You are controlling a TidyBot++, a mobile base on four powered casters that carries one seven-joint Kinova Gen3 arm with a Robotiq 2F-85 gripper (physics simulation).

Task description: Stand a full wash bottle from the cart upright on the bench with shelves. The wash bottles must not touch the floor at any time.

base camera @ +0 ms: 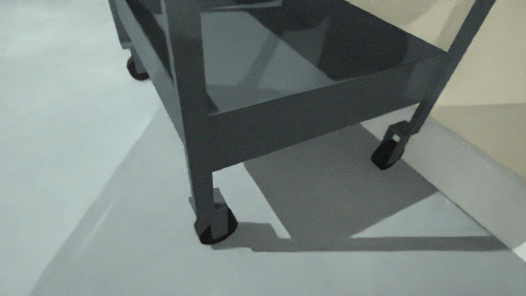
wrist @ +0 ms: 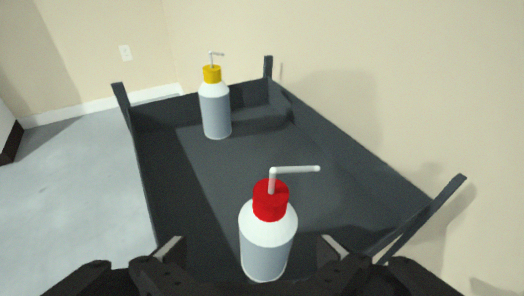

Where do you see a dark grey cart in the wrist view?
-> At 195,187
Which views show my gripper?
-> The wrist view only.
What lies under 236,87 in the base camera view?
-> A dark grey cart.
